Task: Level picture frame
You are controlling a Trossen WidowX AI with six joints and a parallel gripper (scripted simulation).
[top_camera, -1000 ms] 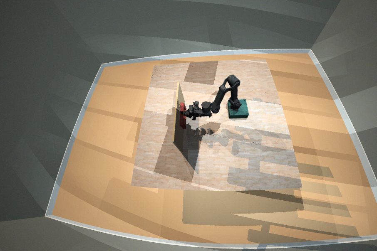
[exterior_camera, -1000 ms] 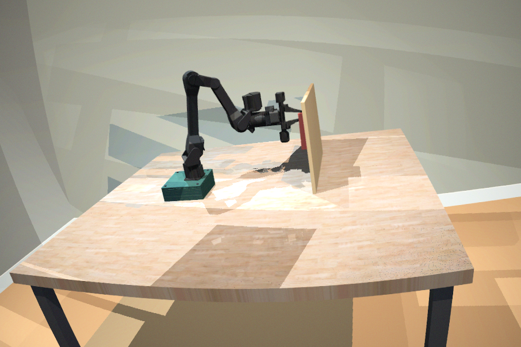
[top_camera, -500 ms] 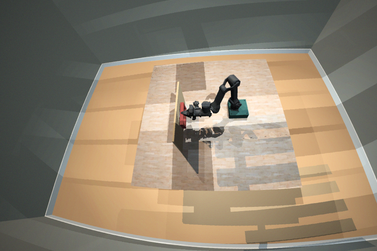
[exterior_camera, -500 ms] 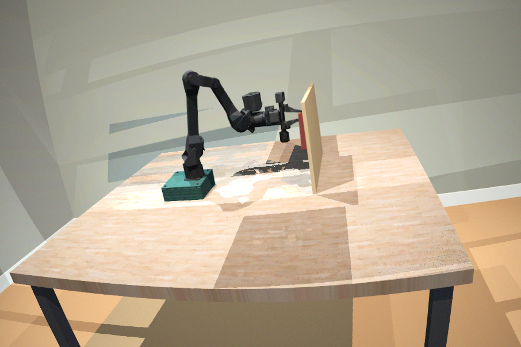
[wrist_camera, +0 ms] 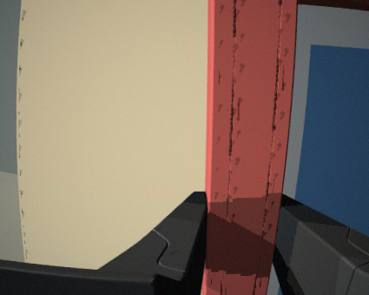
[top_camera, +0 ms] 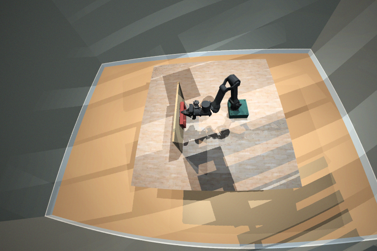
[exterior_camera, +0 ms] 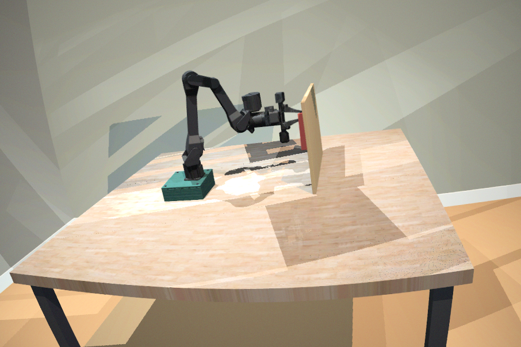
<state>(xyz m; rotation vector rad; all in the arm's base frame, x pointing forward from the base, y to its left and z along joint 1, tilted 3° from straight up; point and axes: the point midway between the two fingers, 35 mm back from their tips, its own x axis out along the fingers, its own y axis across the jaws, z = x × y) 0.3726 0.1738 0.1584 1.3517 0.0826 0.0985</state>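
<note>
Now: gripper tip 50 mm above the picture frame. The rest, counted from my gripper tip: wall panel: 70 mm below, 10 mm to the left, 10 mm ahead.
</note>
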